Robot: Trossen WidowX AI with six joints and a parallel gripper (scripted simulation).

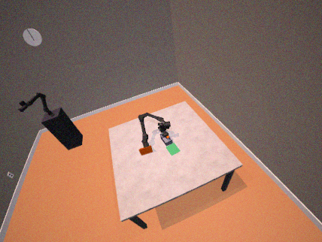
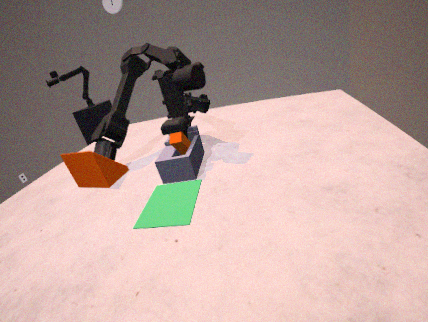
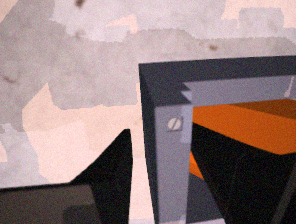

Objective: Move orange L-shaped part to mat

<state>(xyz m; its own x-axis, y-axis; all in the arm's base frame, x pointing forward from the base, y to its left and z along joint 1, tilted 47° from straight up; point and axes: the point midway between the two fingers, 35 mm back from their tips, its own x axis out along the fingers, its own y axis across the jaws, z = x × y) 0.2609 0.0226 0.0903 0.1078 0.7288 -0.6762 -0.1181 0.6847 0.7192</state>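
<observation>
My gripper tip is 5 cm to the left of the orange L-shaped part and 1 cm below it. Also, from my gripper tip: green mat 22 cm to the right, 5 cm below, 2 cm ahead.
</observation>
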